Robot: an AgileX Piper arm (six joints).
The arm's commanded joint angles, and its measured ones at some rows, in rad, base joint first. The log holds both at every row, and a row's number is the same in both.
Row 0, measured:
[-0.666, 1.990, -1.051, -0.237, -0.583, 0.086]
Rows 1 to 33, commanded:
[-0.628, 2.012, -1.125, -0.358, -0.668, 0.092]
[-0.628, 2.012, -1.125, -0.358, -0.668, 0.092]
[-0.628, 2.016, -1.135, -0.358, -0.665, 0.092]
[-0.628, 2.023, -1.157, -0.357, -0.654, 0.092]
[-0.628, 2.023, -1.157, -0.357, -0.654, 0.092]
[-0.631, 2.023, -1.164, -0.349, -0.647, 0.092]
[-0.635, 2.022, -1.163, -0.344, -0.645, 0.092]
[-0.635, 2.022, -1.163, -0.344, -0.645, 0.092]
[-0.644, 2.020, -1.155, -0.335, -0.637, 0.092]
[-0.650, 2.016, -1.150, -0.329, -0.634, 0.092]
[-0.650, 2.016, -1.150, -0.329, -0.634, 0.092]
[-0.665, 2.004, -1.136, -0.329, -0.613, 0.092]
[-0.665, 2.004, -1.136, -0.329, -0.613, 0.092]
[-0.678, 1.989, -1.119, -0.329, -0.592, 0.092]
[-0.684, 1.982, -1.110, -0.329, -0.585, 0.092]
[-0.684, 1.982, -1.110, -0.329, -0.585, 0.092]
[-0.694, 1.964, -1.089, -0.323, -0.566, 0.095]
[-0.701, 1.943, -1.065, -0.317, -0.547, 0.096]
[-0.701, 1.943, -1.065, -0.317, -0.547, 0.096]
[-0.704, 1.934, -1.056, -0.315, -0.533, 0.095]
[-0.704, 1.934, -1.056, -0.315, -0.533, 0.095]
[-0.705, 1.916, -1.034, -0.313, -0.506, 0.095]
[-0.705, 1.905, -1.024, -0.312, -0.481, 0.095]
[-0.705, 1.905, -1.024, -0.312, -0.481, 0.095]
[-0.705, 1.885, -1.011, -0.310, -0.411, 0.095]
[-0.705, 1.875, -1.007, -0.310, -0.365, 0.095]
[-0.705, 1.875, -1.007, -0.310, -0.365, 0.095]
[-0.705, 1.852, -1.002, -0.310, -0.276, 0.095]
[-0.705, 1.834, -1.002, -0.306, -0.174, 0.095]
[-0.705, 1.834, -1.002, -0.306, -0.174, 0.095]
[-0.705, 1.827, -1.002, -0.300, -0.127, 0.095]
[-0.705, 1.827, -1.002, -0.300, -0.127, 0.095]
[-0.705, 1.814, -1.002, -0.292, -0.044, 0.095]
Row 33, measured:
[-0.700, 1.841, -1.002, -0.302, -0.164, 0.092]
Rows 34 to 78, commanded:
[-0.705, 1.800, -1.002, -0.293, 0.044, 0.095]
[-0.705, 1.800, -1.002, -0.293, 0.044, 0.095]
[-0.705, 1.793, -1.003, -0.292, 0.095, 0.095]
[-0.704, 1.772, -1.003, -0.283, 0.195, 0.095]
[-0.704, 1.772, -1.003, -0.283, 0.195, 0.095]
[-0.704, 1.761, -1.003, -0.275, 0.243, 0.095]
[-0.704, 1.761, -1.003, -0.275, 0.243, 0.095]
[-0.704, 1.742, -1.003, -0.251, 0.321, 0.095]
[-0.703, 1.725, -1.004, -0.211, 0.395, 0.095]
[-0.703, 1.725, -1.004, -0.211, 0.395, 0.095]
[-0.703, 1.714, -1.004, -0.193, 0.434, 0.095]
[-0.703, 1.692, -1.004, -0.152, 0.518, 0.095]
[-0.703, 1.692, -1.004, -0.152, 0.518, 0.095]
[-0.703, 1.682, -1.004, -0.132, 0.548, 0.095]
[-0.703, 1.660, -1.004, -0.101, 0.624, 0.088]
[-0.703, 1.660, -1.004, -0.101, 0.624, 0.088]
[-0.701, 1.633, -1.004, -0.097, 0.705, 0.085]
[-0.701, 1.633, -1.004, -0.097, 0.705, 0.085]
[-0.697, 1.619, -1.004, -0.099, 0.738, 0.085]
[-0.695, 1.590, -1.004, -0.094, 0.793, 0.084]
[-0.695, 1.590, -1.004, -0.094, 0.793, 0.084]
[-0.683, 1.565, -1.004, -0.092, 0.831, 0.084]
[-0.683, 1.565, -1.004, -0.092, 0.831, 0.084]
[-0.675, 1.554, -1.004, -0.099, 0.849, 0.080]
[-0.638, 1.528, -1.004, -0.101, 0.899, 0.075]
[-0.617, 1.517, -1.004, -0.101, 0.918, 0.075]
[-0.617, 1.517, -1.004, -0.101, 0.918, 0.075]
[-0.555, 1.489, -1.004, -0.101, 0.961, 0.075]
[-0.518, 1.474, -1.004, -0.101, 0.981, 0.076]
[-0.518, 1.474, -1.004, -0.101, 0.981, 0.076]
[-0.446, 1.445, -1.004, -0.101, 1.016, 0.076]
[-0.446, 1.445, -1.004, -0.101, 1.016, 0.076]
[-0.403, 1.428, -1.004, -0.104, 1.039, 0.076]
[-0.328, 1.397, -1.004, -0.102, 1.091, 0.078]
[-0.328, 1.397, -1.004, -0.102, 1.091, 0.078]
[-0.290, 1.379, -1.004, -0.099, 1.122, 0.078]
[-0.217, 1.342, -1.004, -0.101, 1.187, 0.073]
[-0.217, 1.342, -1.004, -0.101, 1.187, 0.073]
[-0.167, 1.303, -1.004, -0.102, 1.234, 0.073]
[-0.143, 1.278, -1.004, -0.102, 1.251, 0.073]
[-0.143, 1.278, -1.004, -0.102, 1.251, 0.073]
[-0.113, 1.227, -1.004, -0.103, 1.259, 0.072]
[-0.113, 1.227, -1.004, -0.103, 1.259, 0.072]
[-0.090, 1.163, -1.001, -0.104, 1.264, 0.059]
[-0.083, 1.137, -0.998, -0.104, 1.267, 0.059]
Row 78, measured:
[-0.108, 1.208, -1.002, -0.095, 1.208, 0.075]
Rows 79 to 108, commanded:
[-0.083, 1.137, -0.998, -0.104, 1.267, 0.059]
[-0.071, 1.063, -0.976, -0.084, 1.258, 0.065]
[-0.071, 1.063, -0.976, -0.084, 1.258, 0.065]
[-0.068, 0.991, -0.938, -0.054, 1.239, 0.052]
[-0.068, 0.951, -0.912, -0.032, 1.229, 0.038]
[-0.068, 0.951, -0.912, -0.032, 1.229, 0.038]
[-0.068, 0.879, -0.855, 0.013, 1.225, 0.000]
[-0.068, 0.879, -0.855, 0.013, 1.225, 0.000]
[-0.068, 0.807, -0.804, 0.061, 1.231, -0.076]
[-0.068, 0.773, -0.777, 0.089, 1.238, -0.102]
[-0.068, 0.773, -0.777, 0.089, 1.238, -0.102]
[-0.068, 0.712, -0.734, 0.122, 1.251, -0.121]
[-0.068, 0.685, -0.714, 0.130, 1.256, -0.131]
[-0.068, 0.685, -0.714, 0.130, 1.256, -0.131]
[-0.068, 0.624, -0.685, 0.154, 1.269, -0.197]
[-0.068, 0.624, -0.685, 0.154, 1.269, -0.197]
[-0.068, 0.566, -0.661, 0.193, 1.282, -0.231]
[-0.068, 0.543, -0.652, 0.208, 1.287, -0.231]
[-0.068, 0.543, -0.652, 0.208, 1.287, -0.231]
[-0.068, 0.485, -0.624, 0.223, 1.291, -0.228]
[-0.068, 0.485, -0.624, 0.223, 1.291, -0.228]
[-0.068, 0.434, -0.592, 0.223, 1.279, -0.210]
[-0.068, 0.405, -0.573, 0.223, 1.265, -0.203]
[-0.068, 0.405, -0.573, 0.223, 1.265, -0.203]
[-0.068, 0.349, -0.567, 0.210, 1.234, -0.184]
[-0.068, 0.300, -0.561, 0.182, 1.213, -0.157]
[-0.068, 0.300, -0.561, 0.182, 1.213, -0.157]
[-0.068, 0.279, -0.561, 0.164, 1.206, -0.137]
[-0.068, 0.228, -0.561, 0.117, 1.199, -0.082]
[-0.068, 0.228, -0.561, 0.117, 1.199, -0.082]
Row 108, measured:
[-0.072, 0.290, -0.566, 0.172, 1.224, -0.143]
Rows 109 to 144, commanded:
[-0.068, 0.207, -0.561, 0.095, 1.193, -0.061]
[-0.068, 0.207, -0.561, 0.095, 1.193, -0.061]
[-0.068, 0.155, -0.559, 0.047, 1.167, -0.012]
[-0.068, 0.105, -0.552, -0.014, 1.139, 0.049]
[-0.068, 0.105, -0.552, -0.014, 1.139, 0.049]
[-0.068, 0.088, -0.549, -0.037, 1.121, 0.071]
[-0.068, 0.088, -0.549, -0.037, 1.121, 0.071]
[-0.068, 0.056, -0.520, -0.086, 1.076, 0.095]
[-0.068, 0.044, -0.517, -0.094, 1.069, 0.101]
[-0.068, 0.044, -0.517, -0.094, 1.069, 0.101]
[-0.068, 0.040, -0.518, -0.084, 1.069, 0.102]
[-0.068, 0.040, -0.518, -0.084, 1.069, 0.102]
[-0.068, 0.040, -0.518, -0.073, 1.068, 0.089]
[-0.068, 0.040, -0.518, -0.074, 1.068, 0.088]
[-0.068, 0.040, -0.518, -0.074, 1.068, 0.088]
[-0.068, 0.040, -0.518, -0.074, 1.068, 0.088]
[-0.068, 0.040, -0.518, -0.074, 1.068, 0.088]
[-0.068, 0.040, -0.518, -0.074, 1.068, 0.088]
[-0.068, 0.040, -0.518, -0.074, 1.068, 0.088]
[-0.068, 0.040, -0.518, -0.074, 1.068, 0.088]
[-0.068, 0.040, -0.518, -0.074, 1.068, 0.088]
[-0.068, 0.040, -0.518, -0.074, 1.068, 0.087]
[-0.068, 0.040, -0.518, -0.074, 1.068, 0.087]
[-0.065, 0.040, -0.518, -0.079, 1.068, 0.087]
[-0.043, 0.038, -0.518, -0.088, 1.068, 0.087]
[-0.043, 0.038, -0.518, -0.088, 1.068, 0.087]
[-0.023, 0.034, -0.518, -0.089, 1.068, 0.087]
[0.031, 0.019, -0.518, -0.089, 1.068, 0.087]
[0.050, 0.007, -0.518, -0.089, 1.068, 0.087]
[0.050, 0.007, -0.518, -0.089, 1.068, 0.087]
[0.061, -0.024, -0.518, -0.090, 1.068, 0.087]
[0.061, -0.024, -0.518, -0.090, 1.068, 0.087]
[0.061, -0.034, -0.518, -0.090, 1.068, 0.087]
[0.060, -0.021, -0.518, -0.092, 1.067, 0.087]
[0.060, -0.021, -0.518, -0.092, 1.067, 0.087]
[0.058, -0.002, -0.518, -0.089, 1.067, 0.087]
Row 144, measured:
[0.056, -0.004, -0.520, -0.085, 1.079, 0.089]
